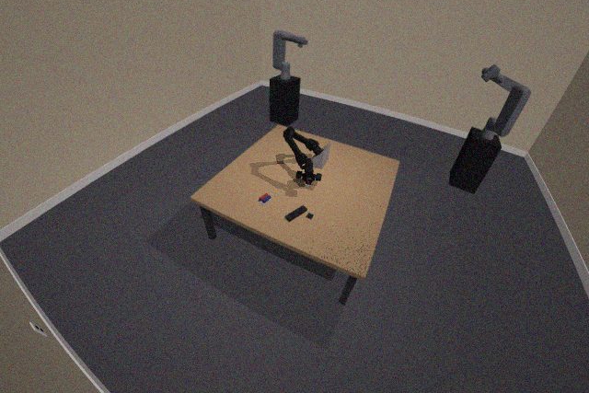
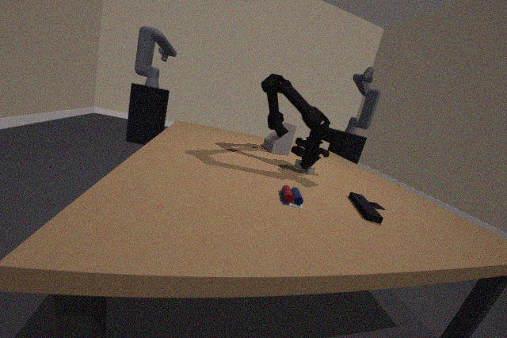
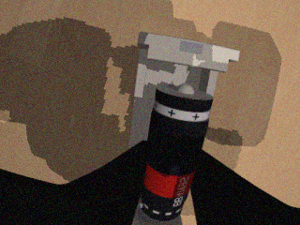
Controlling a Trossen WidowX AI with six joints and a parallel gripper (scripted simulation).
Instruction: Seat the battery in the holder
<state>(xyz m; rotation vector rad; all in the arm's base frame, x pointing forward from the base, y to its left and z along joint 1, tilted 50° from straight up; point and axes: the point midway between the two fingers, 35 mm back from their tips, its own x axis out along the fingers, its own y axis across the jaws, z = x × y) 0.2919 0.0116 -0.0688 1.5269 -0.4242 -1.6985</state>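
Right now the battery is 10 mm above my gripper tip.
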